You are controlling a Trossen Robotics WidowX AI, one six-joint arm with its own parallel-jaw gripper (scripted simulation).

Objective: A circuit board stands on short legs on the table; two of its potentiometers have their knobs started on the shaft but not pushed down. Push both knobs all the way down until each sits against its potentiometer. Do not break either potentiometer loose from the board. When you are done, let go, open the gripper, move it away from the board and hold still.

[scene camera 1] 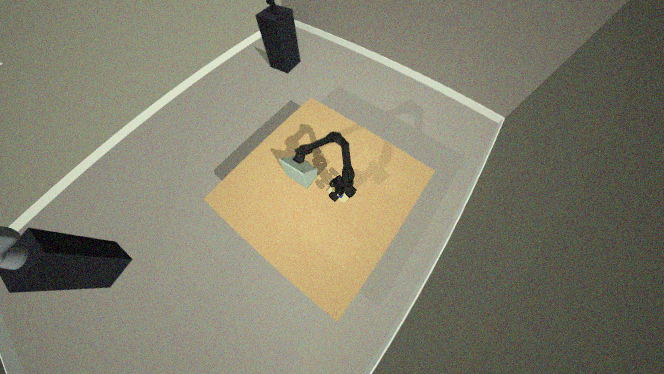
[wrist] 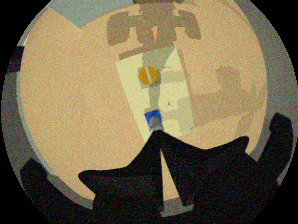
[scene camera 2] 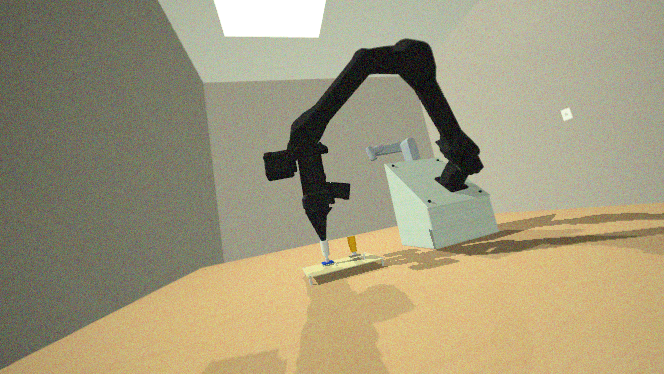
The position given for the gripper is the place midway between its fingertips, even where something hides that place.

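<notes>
Gripper (scene camera 2: 323, 240). Same gripper (wrist: 157, 133).
</notes>
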